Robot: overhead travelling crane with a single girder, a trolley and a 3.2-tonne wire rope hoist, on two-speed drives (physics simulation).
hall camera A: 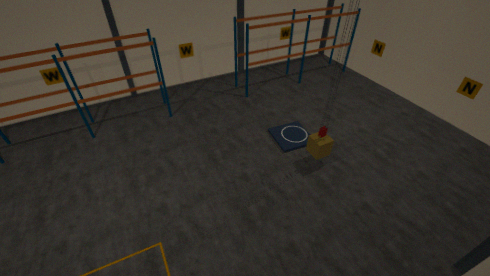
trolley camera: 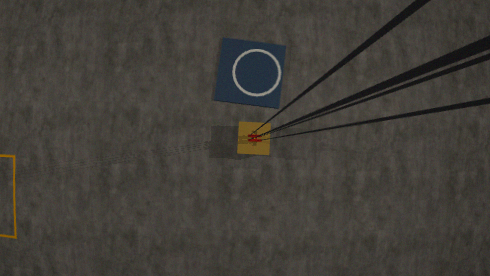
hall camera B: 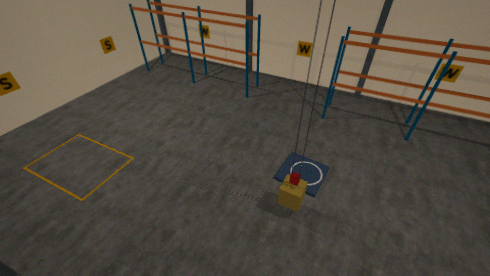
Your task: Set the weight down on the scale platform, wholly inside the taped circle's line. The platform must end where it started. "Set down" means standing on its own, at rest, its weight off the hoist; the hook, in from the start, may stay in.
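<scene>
The yellow block-shaped weight point(hall camera A: 320, 148) point(hall camera B: 292, 196) point(trolley camera: 244, 149) hangs upright above the floor, its shadow apart from it. My gripper, the hook under the red block point(hall camera A: 323, 131) point(hall camera B: 295, 178) point(trolley camera: 254, 138), is in the weight's top. The blue scale platform point(hall camera A: 276, 133) point(hall camera B: 283, 171) point(trolley camera: 223, 70) lies flat on the floor, with a white taped circle point(hall camera A: 294, 142) point(hall camera B: 306, 162) point(trolley camera: 256, 50) towards one side. In the trolley view the weight is just below the platform's lower edge, with a gap between them. In both hall views the weight hides a little of the platform.
A yellow-orange floor outline point(hall camera A: 120, 259) point(hall camera B: 53, 184) point(trolley camera: 15, 200) lies well away from the platform. Blue and orange racks point(hall camera A: 246, 60) point(hall camera B: 247, 60) stand along the W wall. Hoist ropes point(trolley camera: 350, 70) run up from the hook block.
</scene>
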